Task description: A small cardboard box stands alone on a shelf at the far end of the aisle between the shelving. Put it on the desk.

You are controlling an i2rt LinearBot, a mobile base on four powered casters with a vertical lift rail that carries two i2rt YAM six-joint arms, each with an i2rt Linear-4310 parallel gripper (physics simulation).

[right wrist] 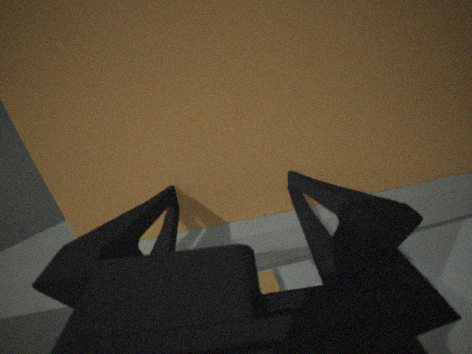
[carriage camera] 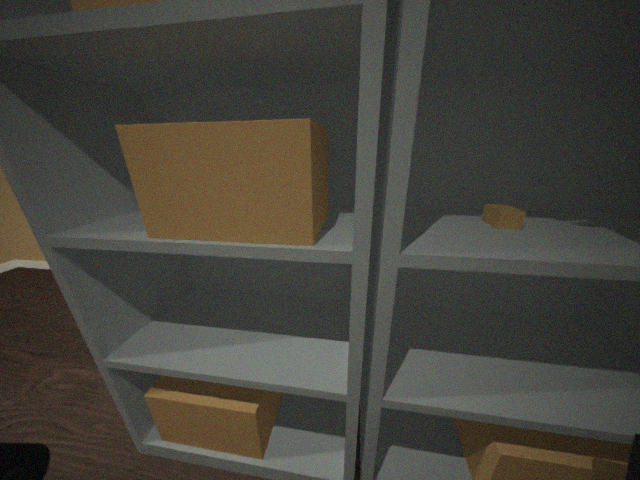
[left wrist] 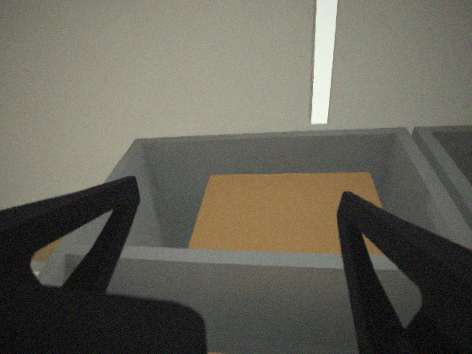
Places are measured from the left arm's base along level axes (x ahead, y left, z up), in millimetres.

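Where they show: left gripper, between the fingertips: (left wrist: 236, 195); right gripper, between the fingertips: (right wrist: 233, 183).
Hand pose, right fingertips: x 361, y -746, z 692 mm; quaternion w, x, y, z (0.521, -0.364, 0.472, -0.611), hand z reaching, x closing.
Note:
After its pixels a point has its place.
The small cardboard box (carriage camera: 503, 217) {x 537, y -818, z 234 mm} stands alone near the back of a grey shelf (carriage camera: 516, 245) {x 416, y -774, z 201 mm} at the right of the carriage view. It does not show clearly in either wrist view. The desk does not show. My left gripper (left wrist: 236, 195) {x 39, y 6, z 434 mm} is open and empty, pointing up at a high shelf bay that holds a large cardboard box (left wrist: 285, 212) {x 443, y -65, z 782 mm}. My right gripper (right wrist: 233, 183) {x 361, y -746, z 692 mm} is open and empty, in front of a large cardboard face (right wrist: 230, 100) {x 356, y -752, z 753 mm} that fills much of the right wrist view.
Shelf uprights (carriage camera: 368, 155) {x 378, y -416, z 402 mm} (carriage camera: 405, 129) {x 370, y -478, z 445 mm} stand side by side near the middle. A large box (carriage camera: 222, 180) {x 438, y -101, z 352 mm} stands on the left unit's shelf. Other boxes (carriage camera: 206, 423) {x 466, y 120, z -546 mm} (carriage camera: 542, 465) are on the bottom shelves. Dark wooden floor (carriage camera: 41, 351) {x 1013, y 1524, z -790 mm} shows at the left. Part of a black arm (carriage camera: 23, 461) {x 33, y -33, z 125 mm} shows at the lower left.

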